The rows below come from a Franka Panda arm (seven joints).
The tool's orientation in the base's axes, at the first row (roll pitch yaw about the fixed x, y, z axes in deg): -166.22 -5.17 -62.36
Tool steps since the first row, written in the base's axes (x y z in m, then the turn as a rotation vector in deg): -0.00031 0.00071 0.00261 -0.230 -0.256 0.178; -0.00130 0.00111 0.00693 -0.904 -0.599 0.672; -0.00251 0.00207 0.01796 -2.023 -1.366 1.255; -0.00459 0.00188 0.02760 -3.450 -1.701 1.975; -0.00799 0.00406 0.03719 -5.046 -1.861 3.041; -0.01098 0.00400 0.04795 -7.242 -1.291 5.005; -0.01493 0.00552 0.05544 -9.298 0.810 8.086; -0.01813 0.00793 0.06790 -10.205 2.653 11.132; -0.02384 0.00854 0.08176 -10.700 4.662 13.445
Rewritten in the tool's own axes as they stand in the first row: -0.00053 -0.00069 -0.00258 0.136 0.274 -0.238; -0.00096 -0.00106 -0.00699 0.171 0.891 -0.897; -0.00137 -0.00310 -0.01794 0.384 2.064 -1.768; -0.00129 -0.00353 -0.02779 0.085 3.264 -2.834; -0.00392 -0.00393 -0.03785 -0.415 4.444 -4.272; -0.00428 -0.00392 -0.04901 -1.756 5.578 -6.706; -0.00677 -0.00305 -0.05720 -4.282 5.609 -10.134; -0.00925 -0.00441 -0.06998 -6.053 4.792 -13.248; -0.01118 -0.00313 -0.08480 -7.845 3.721 -15.543
